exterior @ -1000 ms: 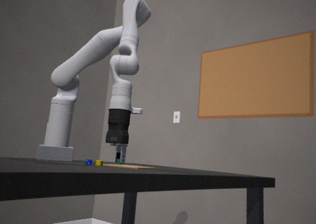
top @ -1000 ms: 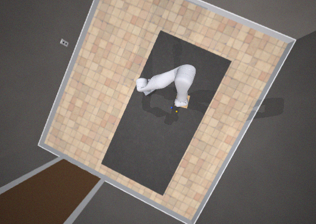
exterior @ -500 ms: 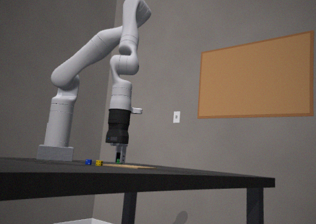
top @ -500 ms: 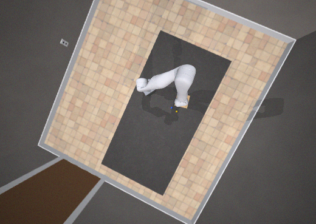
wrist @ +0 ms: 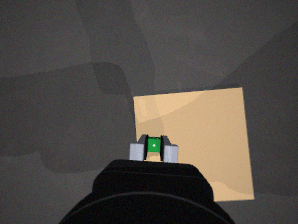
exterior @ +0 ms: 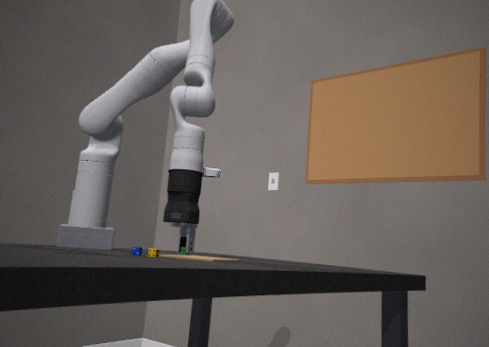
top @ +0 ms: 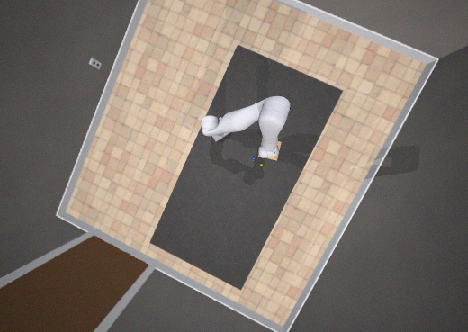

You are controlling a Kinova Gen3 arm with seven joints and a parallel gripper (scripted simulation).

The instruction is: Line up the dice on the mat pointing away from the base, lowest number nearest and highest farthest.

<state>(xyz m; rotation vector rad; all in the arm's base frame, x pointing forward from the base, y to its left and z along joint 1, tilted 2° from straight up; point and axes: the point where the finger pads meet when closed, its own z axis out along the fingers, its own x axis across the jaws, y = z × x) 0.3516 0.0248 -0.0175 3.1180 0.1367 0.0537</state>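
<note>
Now: hand 1 cm above the green die. Round my hand: blue die 12 cm to the right, 2 cm below, 2 cm behind; mat 5 cm ahead, 3 cm below; yellow die 13 cm to the right, 4 cm ahead, 2 cm below.
</note>
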